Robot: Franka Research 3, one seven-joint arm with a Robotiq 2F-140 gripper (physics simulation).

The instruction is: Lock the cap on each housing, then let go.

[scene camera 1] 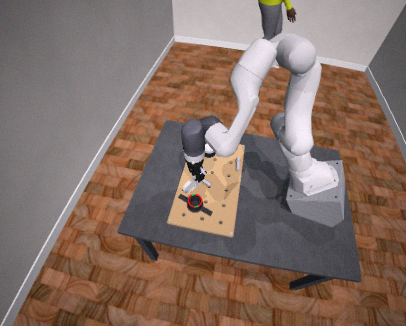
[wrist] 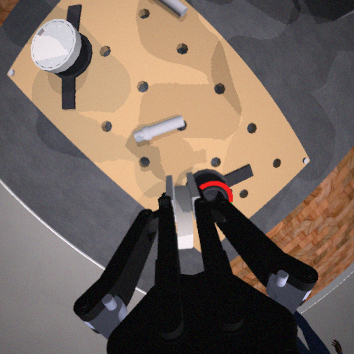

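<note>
My gripper point(scene camera 1: 199, 180) point(wrist: 179, 182) is shut on a white cap point(wrist: 185, 225), which stands on edge between the fingers. The held cap point(scene camera 1: 190, 187) also shows in the scene view, beside a black housing point(scene camera 1: 195, 208) point(wrist: 209, 177). This housing has a red ring with green marks on top and a dark bar across its base. In the wrist view the right finger hides part of it. A second housing point(wrist: 85, 61) at the upper left of the wrist view has a white cap point(wrist: 56, 45) on top. The arm partly hides that end in the scene view.
Both housings are on a wooden board point(scene camera 1: 216, 229) point(wrist: 281, 146) with several holes. A grey-white peg point(wrist: 160, 129) lies tilted near the board's middle. Another peg point(scene camera 1: 238, 163) point(wrist: 172, 6) is near the board's edge. The board lies on a dark table point(scene camera 1: 270, 245); a person stands behind.
</note>
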